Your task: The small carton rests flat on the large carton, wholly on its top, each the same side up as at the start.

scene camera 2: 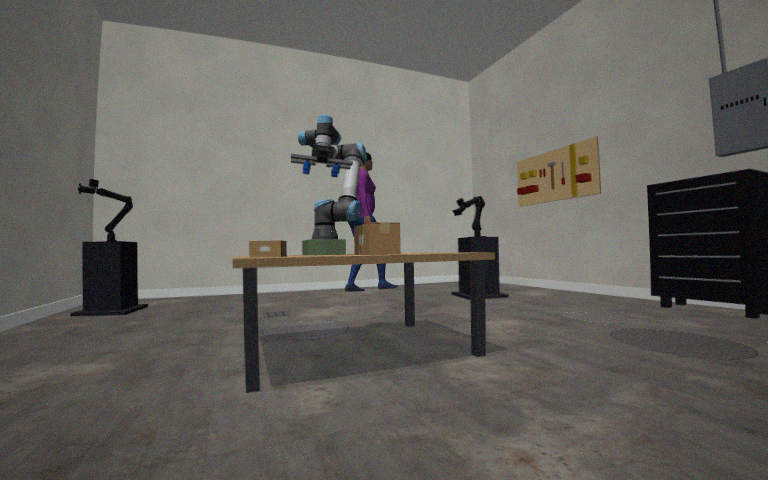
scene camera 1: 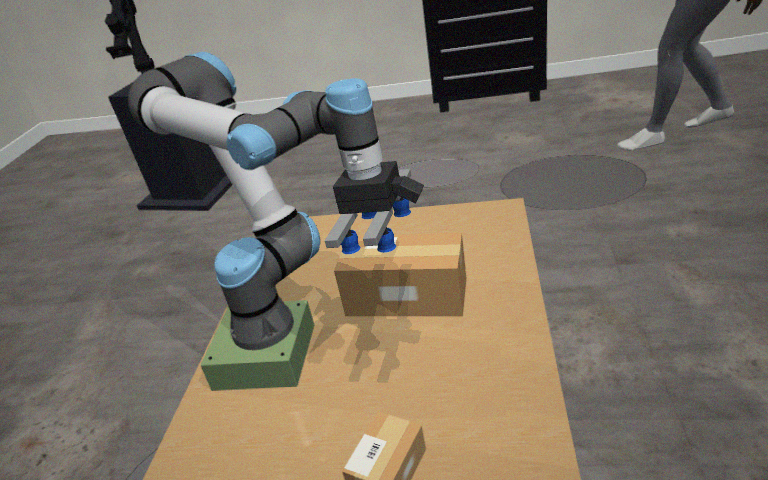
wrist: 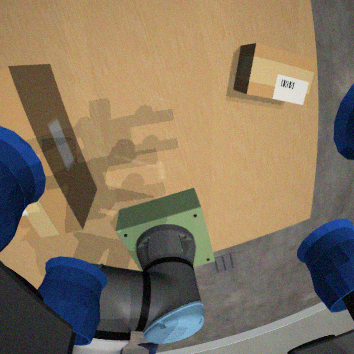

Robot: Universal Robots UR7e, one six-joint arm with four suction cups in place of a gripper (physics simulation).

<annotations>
large carton: scene camera 2 373,238; scene camera 1; wrist
same spot on large carton: (wrist: 41,120) = (scene camera 1: 419,281)
</annotations>
